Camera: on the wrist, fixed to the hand. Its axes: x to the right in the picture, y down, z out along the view.
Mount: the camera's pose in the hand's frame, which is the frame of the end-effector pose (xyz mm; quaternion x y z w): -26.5 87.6 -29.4 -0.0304 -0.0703 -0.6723 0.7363
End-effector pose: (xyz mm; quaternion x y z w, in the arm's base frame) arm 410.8 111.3 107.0 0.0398 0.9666 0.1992 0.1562
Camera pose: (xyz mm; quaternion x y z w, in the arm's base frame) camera 427.9 177.0 175.0 -0.6113 0.7214 0.0682 0.3181
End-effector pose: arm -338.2 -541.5 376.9 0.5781 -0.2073 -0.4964 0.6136
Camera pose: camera -292.6 -518.3 458.3 0.5115 0.2080 -0.8249 0.1211
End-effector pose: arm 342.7 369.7 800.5 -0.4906 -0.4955 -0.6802 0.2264
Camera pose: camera 410.3 303.0 815.6 0.0828 0.6899 0.6336 0.3403
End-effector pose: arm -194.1 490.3 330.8 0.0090 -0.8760 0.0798 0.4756
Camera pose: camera -163.2 579.5 312.9 0.5867 -0.6748 -0.2883 0.3425
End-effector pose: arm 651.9 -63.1 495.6 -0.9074 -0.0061 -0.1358 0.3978
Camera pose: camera 629.7 -141.7 444.9 -0.6856 -0.6383 -0.3038 0.1736
